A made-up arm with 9 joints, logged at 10 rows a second.
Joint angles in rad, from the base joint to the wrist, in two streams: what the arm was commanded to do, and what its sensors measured. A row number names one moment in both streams.
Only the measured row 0 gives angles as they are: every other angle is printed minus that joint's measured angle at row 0.
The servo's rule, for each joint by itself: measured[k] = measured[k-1] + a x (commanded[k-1-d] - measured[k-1]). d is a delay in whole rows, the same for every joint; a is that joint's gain. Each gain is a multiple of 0.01, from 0.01 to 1. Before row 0 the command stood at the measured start. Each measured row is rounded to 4 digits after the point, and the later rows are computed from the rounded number. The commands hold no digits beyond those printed.
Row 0, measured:
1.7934, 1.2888, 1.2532, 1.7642, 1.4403, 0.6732, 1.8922, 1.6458, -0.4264
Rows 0 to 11, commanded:
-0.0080, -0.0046, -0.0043, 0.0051, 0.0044, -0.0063, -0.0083, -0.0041, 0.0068
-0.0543, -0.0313, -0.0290, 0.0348, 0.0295, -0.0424, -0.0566, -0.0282, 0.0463
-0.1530, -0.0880, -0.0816, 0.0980, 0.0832, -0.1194, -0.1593, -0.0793, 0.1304
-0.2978, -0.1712, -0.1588, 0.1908, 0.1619, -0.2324, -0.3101, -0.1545, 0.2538
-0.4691, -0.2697, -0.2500, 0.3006, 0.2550, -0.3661, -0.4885, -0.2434, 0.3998
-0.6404, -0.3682, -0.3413, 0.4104, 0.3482, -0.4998, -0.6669, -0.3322, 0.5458
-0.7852, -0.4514, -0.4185, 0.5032, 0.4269, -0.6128, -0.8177, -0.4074, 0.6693
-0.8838, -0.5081, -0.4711, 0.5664, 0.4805, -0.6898, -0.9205, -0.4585, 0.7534
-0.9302, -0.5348, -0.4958, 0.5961, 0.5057, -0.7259, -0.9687, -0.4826, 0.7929
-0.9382, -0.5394, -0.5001, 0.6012, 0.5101, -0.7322, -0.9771, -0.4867, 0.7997
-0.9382, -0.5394, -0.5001, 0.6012, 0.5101, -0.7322, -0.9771, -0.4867, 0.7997
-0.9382, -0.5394, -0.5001, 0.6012, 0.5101, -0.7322, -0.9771, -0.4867, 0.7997
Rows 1 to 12, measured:
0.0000, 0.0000, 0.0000, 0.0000, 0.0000, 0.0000, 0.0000, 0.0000, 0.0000
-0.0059, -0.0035, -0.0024, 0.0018, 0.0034, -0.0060, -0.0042, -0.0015, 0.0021
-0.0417, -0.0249, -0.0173, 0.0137, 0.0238, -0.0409, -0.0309, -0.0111, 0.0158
-0.1241, -0.0735, -0.0533, 0.0440, 0.0701, -0.1163, -0.0964, -0.0357, 0.0513
-0.2526, -0.1487, -0.1124, 0.0968, 0.1417, -0.2278, -0.2054, -0.0785, 0.1141
-0.4128, -0.2419, -0.1895, 0.1702, 0.2301, -0.3606, -0.3498, -0.1379, 0.2027
-0.5812, -0.3392, -0.2745, 0.2567, 0.3222, -0.4942, -0.5115, -0.2078, 0.3091
-0.7322, -0.4256, -0.3551, 0.3454, 0.4039, -0.6081, -0.6677, -0.2797, 0.4208
-0.8444, -0.4891, -0.4201, 0.4250, 0.4636, -0.6865, -0.7966, -0.3441, 0.5239
-0.9079, -0.5243, -0.4625, 0.4866, 0.4964, -0.7243, -0.8844, -0.3940, 0.6073
-0.9303, -0.5359, -0.4836, 0.5279, 0.5071, -0.7319, -0.9317, -0.4274, 0.6669
-0.9361, -0.5386, -0.4928, 0.5543, 0.5094, -0.7322, -0.9549, -0.4487, 0.7081
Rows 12 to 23, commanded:
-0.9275, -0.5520, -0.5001, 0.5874, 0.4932, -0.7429, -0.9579, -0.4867, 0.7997
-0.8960, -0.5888, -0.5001, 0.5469, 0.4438, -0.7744, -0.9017, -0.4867, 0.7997
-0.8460, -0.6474, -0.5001, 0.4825, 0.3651, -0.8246, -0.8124, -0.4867, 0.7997
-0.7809, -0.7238, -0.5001, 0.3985, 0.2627, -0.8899, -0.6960, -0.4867, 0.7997
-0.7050, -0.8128, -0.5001, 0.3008, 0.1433, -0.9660, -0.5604, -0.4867, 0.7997
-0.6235, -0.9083, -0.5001, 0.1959, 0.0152, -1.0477, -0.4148, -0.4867, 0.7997
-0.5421, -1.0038, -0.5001, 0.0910, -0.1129, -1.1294, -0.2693, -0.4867, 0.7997
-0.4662, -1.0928, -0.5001, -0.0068, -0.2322, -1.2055, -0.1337, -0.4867, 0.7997
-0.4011, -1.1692, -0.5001, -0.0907, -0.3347, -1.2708, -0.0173, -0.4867, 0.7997
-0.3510, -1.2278, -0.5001, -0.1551, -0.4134, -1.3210, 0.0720, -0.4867, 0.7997
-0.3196, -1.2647, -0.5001, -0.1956, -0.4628, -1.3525, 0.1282, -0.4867, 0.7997
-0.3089, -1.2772, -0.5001, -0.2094, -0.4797, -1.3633, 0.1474, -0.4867, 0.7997
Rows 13 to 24, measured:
-0.9377, -0.5392, -0.4969, 0.5712, 0.5099, -0.7322, -0.9662, -0.4624, 0.7365
-0.9302, -0.5491, -0.4987, 0.5770, 0.4969, -0.7425, -0.9620, -0.4711, 0.7561
-0.9049, -0.5797, -0.4995, 0.5662, 0.4555, -0.7731, -0.9312, -0.4767, 0.7696
-0.8613, -0.6318, -0.4998, 0.5361, 0.3850, -0.8225, -0.8706, -0.4803, 0.7789
-0.8018, -0.7026, -0.5000, 0.4866, 0.2896, -0.8872, -0.7816, -0.4826, 0.7853
-0.7302, -0.7875, -0.5001, 0.4197, 0.1755, -0.9628, -0.6688, -0.4841, 0.7898
-0.6512, -0.8805, -0.5001, 0.3391, 0.0505, -1.0443, -0.5393, -0.4850, 0.7929
-0.5705, -0.9754, -0.5001, 0.2498, -0.0770, -1.1260, -0.4016, -0.4856, 0.7950
-0.4933, -1.0658, -0.5001, 0.1574, -0.1981, -1.2023, -0.2650, -0.4860, 0.7965
-0.4251, -1.1454, -0.5001, 0.0681, -0.3046, -1.2681, -0.1387, -0.4863, 0.7975
-0.3703, -1.2088, -0.5001, -0.0123, -0.3895, -1.3189, -0.0312, -0.4864, 0.7982
-0.3328, -1.2518, -0.5001, -0.0783, -0.4467, -1.3512, 0.0501, -0.4865, 0.7987

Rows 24 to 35, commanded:
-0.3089, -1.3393, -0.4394, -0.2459, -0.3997, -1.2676, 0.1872, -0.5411, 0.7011
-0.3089, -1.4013, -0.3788, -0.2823, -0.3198, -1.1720, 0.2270, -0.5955, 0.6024
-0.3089, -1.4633, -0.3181, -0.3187, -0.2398, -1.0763, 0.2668, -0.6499, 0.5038
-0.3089, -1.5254, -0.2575, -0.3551, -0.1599, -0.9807, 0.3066, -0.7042, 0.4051
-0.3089, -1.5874, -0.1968, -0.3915, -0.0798, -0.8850, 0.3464, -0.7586, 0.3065
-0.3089, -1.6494, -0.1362, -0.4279, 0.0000, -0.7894, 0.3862, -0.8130, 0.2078
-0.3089, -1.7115, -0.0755, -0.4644, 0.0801, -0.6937, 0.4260, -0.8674, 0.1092
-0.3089, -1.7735, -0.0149, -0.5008, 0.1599, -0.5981, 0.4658, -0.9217, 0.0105
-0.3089, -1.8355, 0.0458, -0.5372, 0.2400, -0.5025, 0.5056, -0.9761, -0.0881
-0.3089, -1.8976, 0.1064, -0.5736, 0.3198, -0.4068, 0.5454, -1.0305, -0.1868
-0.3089, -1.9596, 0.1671, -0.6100, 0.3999, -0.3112, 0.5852, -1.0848, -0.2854
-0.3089, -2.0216, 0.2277, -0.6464, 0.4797, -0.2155, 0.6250, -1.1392, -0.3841
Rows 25 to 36, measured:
-0.3151, -1.2714, -0.5001, -0.1255, -0.4724, -1.3628, 0.0997, -0.4866, 0.7990
-0.3105, -1.3237, -0.4661, -0.1688, -0.4157, -1.2714, 0.1443, -0.5062, 0.7687
-0.3093, -1.3835, -0.4172, -0.2097, -0.3409, -1.1760, 0.1865, -0.5383, 0.7171
-0.3090, -1.4449, -0.3617, -0.2489, -0.2620, -1.0803, 0.2275, -0.5785, 0.6510
-0.3089, -1.5069, -0.3033, -0.2871, -0.1824, -0.9847, 0.2678, -0.6238, 0.5748
-0.3089, -1.5689, -0.2437, -0.3247, -0.1024, -0.8890, 0.3079, -0.6723, 0.4916
-0.3089, -1.6309, -0.1835, -0.3619, -0.0225, -0.7934, 0.3478, -0.7230, 0.4036
-0.3089, -1.6930, -0.1230, -0.3988, 0.0575, -0.6977, 0.3877, -0.7750, 0.3123
-0.3089, -1.7550, -0.0625, -0.4355, 0.1374, -0.6021, 0.4275, -0.8278, 0.2187
-0.3089, -1.8170, -0.0019, -0.4721, 0.2174, -0.5065, 0.4673, -0.8812, 0.1236
-0.3089, -1.8791, 0.0587, -0.5086, 0.2973, -0.4108, 0.5071, -0.9349, 0.0274
-0.3089, -1.9411, 0.1194, -0.5451, 0.3773, -0.3152, 0.5469, -0.9889, -0.0696

